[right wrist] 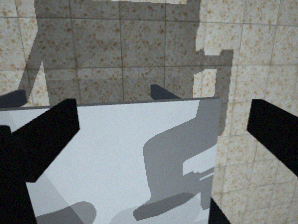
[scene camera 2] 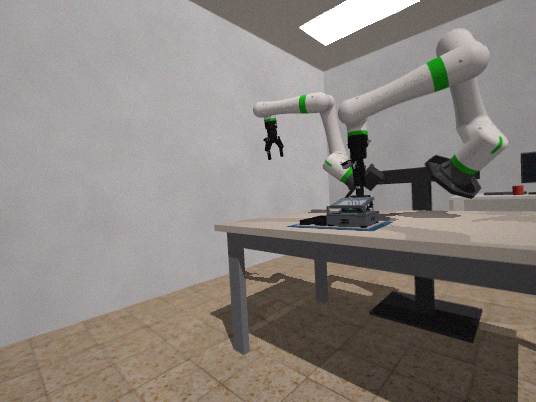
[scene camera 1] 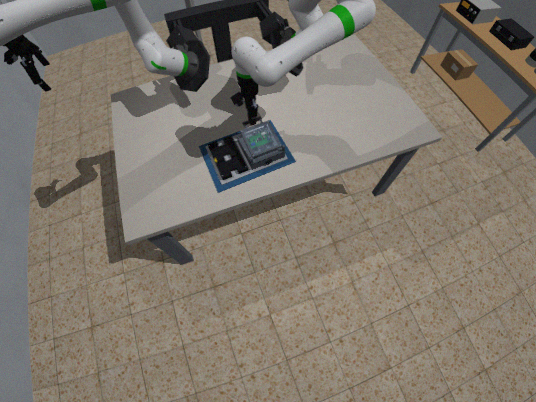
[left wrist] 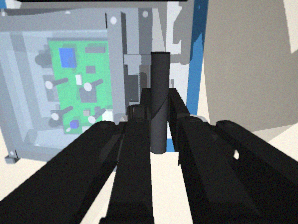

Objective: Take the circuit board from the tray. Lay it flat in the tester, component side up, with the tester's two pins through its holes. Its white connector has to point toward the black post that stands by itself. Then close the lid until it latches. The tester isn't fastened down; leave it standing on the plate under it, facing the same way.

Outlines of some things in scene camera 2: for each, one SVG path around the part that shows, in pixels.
A grey tester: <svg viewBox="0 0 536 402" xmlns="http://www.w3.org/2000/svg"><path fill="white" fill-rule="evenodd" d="M374 197L362 195L362 197L350 196L350 198L341 198L330 205L330 208L342 208L342 210L330 213L329 206L326 206L328 226L354 225L366 228L367 225L378 223L379 211L374 211L373 209Z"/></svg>
